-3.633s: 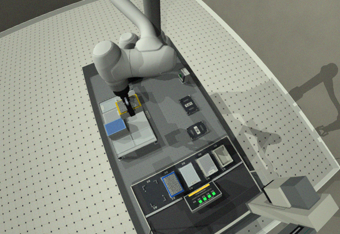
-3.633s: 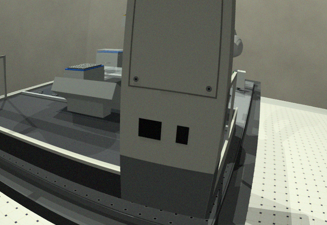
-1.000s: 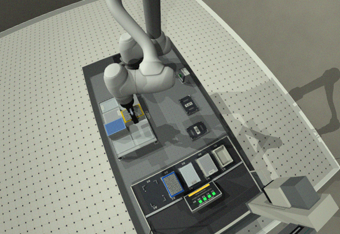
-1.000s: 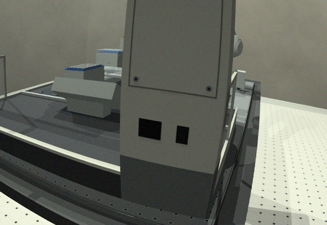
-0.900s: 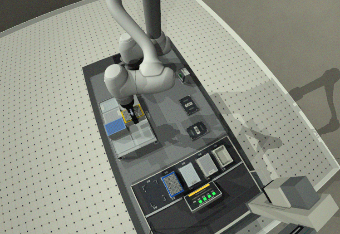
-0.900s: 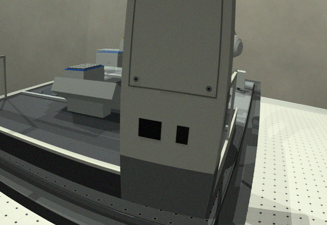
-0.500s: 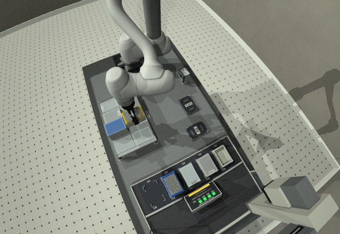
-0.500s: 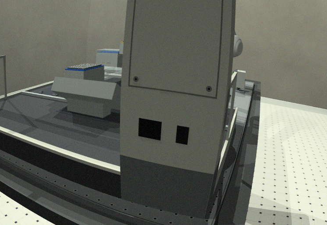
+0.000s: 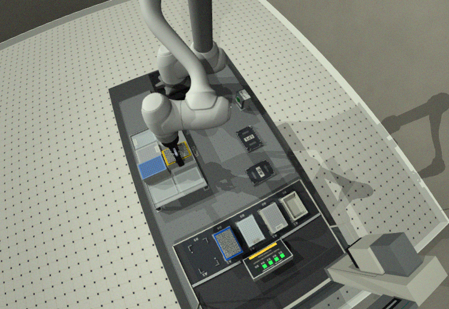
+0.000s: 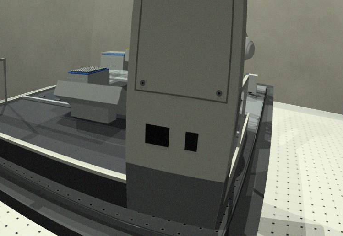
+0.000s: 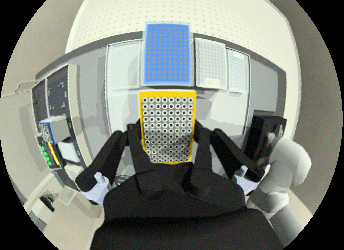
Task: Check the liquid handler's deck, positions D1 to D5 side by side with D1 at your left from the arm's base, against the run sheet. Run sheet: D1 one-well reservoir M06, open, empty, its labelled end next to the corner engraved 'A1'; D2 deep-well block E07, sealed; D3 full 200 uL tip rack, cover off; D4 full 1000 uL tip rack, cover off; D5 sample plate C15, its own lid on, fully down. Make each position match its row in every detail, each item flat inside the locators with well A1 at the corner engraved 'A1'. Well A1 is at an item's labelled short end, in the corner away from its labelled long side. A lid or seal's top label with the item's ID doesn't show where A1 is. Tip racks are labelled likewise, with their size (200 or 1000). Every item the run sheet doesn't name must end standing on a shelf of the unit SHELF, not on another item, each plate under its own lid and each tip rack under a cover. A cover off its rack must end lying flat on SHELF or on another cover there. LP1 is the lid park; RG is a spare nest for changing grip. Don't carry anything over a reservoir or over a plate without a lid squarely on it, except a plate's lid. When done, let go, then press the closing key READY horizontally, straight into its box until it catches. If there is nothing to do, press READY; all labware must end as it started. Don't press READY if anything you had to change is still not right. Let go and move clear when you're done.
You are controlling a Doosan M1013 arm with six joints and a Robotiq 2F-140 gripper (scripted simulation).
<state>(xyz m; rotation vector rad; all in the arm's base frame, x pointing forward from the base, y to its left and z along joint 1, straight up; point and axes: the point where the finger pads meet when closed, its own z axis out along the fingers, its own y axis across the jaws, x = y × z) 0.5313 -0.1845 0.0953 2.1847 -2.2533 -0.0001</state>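
My hand is 6 cm past the shelf unit, 7 cm to the left of it and 10 cm above it. From my hand the other things lie so: blue-rimmed tip rack (47 cm ahead, 3 cm to the left, 4 cm below); then spare nest (23 cm ahead, 36 cm to the left, 16 cm below); then yellow-rimmed tip rack (1 cm behind, 1 cm to the left, 1 cm above).
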